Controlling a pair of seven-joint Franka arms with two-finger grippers.
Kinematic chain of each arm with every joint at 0, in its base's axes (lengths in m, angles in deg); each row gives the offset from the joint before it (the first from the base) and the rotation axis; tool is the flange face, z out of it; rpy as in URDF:
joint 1: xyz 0 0 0.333 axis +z
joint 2: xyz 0 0 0 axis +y
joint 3: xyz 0 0 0.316 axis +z
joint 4: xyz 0.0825 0 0 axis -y
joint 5: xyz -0.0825 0 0.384 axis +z
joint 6: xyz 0 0 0 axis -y
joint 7: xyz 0.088 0 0 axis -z
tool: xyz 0 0 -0.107 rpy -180 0 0
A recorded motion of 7 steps. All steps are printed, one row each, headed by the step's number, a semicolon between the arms.
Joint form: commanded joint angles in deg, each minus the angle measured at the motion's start. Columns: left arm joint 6, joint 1, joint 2, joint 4, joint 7, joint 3, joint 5; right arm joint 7, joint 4, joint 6, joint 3, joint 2, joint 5, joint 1.
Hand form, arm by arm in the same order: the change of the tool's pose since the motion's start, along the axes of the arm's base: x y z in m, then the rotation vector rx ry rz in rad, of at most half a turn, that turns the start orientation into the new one. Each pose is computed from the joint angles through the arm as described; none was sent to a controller.
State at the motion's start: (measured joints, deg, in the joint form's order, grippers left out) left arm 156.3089 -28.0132 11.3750 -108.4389 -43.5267 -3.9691 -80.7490; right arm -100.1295 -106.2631 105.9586 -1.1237 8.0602 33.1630 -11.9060
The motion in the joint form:
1: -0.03 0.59 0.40 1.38 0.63 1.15 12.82; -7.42 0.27 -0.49 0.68 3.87 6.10 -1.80
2: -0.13 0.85 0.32 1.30 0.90 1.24 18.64; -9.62 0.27 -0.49 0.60 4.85 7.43 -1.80
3: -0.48 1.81 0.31 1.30 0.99 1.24 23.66; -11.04 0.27 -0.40 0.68 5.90 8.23 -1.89
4: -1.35 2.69 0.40 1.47 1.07 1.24 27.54; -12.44 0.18 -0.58 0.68 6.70 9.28 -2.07
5: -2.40 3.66 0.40 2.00 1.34 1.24 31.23; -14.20 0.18 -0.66 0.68 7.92 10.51 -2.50
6: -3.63 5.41 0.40 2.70 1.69 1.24 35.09; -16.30 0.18 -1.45 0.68 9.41 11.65 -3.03
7: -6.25 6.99 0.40 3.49 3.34 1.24 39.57; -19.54 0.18 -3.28 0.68 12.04 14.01 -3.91
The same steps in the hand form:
1: 0.0153 0.0102 0.0145 0.1655 -0.1257 -0.0857; 0.0082 -0.0065 -0.0337 0.1076 -0.0300 0.0439
2: 0.0173 0.0115 0.0176 0.2435 -0.1735 -0.1338; 0.0102 -0.0063 -0.0429 0.1297 -0.0419 0.0617
3: 0.0221 0.0185 0.0197 0.3097 -0.2082 -0.1664; 0.0120 -0.0062 -0.0531 0.1447 -0.0439 0.0726
4: 0.0264 0.0241 0.0207 0.3590 -0.2288 -0.1976; 0.0125 -0.0069 -0.0615 0.1646 -0.0469 0.0802
5: 0.0314 0.0303 0.0252 0.4051 -0.2538 -0.2281; 0.0135 -0.0104 -0.0733 0.1874 -0.0512 0.0848
6: 0.0400 0.0444 0.0308 0.4556 -0.2770 -0.2487; 0.0130 -0.0137 -0.0883 0.2175 -0.0474 0.0982
7: 0.0461 0.0552 0.0345 0.5208 -0.3036 -0.3095; 0.0110 -0.0176 -0.1143 0.2816 -0.0367 0.1144

